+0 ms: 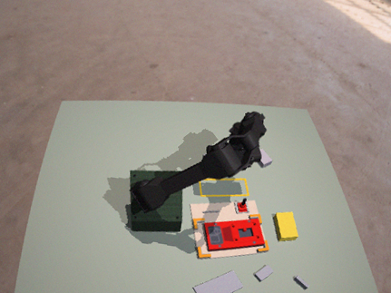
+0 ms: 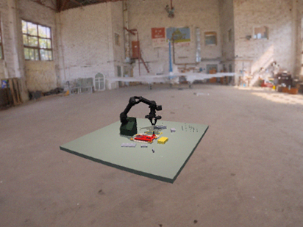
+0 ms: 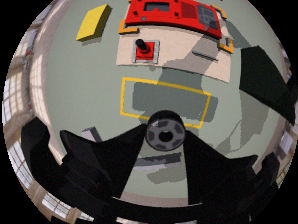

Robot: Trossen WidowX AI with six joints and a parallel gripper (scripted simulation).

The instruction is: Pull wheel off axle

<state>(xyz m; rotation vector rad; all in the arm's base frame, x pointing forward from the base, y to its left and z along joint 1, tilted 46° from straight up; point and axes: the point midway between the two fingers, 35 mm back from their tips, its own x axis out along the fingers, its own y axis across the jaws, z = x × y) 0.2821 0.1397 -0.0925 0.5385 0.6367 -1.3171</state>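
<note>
My gripper tip is now right at the dark grey wheel. Round my gripper tip: grey block: 170 mm ahead, 160 mm to the left, 100 mm below; grey bar: 170 mm to the left, 90 mm below, 20 mm behind; upright axle: 100 mm to the right, 70 mm below, 60 mm ahead.
</note>
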